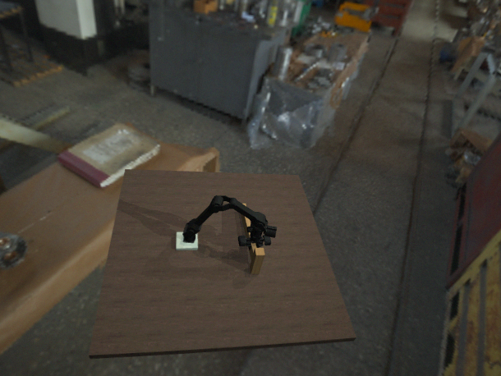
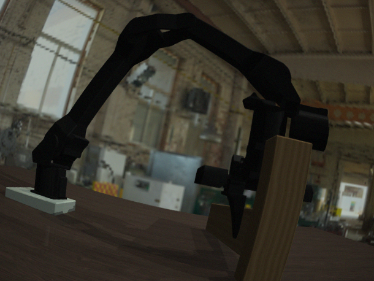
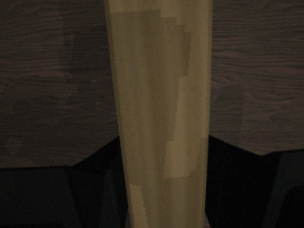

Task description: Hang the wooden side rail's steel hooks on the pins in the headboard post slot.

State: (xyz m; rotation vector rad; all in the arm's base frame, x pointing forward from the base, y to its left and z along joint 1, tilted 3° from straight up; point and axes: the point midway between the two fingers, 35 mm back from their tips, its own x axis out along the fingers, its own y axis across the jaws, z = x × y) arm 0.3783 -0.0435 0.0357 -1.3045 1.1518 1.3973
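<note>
My gripper tip is 120 mm to the left of the wooden headboard post, 40 mm below it and 20 mm short of it.
</note>
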